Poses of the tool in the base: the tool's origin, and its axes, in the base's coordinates. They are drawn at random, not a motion.
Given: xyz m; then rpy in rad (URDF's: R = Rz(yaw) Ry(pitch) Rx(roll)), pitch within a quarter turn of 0, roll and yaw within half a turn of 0.
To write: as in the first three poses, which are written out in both.
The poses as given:
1: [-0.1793 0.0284 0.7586 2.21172 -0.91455 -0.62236]
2: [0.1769 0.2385 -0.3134 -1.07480 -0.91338 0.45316]
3: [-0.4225 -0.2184 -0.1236 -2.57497 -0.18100 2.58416]
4: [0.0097 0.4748 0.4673 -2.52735 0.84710 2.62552]
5: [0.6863 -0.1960 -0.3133 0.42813 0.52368 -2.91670]
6: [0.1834 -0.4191 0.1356 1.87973 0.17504 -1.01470]
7: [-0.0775 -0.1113 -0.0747 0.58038 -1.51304 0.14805]
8: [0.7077 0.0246 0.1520 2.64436 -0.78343 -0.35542]
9: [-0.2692 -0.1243 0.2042 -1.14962 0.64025 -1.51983]
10: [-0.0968 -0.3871 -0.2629 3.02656 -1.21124 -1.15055]
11: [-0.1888 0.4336 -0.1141 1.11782 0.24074 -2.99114]
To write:
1: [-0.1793 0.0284 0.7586 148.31 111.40 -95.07]
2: [0.1769 0.2385 -0.3134 -145.83 73.09 139.15]
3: [-0.4225 -0.2184 -0.1236 -108.83 146.09 -137.74]
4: [0.0097 0.4748 0.4673 -26.99 122.76 -72.83]
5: [0.6863 -0.1960 -0.3133 35.71 38.02 150.50]
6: [0.1834 -0.4191 0.1356 79.48 107.42 -151.32]
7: [-0.0775 -0.1113 -0.0747 178.18 87.23 -138.22]
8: [0.7077 0.0246 0.1520 154.41 128.51 -57.93]
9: [-0.2692 -0.1243 0.2042 -50.78 70.86 -12.06]
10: [-0.0968 -0.3871 -0.2629 177.53 110.46 -72.96]
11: [-0.1888 0.4336 -0.1141 74.73 64.85 105.24]
